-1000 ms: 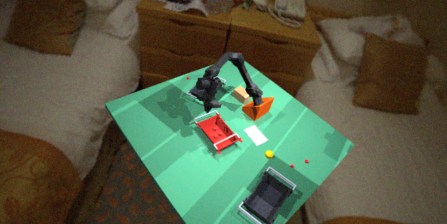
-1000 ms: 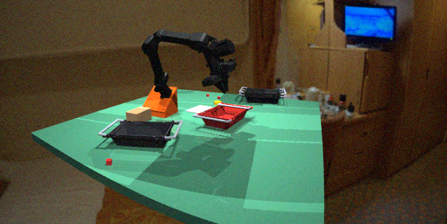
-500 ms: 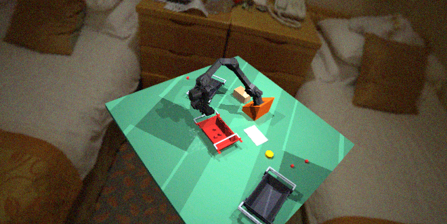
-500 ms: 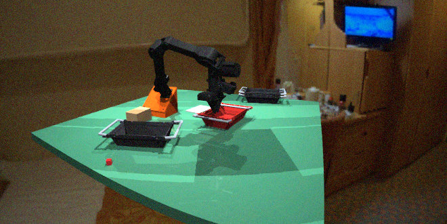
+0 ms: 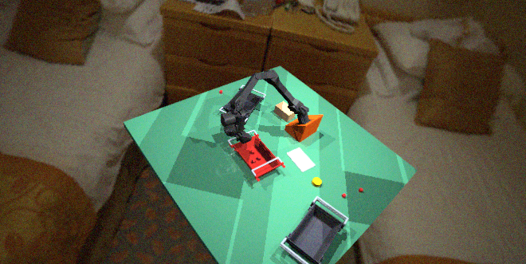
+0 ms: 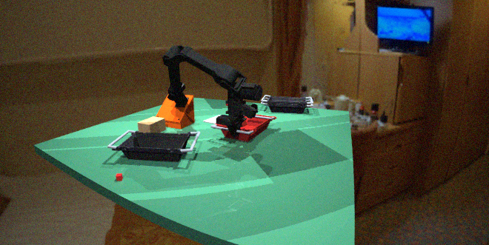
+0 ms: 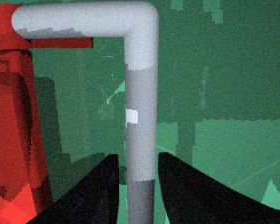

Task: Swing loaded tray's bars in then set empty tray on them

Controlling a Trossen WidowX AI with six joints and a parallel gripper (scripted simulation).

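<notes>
The black tray is 24 cm behind my gripper tip, 21 cm to the right of it and 1 cm above it. Also, from my gripper tip: tan block (43 cm behind, 1 cm to the right, 1 cm below); yellow disc (17 cm behind, 47 cm to the left, 3 cm below); white card (23 cm behind, 31 cm to the left, 3 cm below).
</notes>
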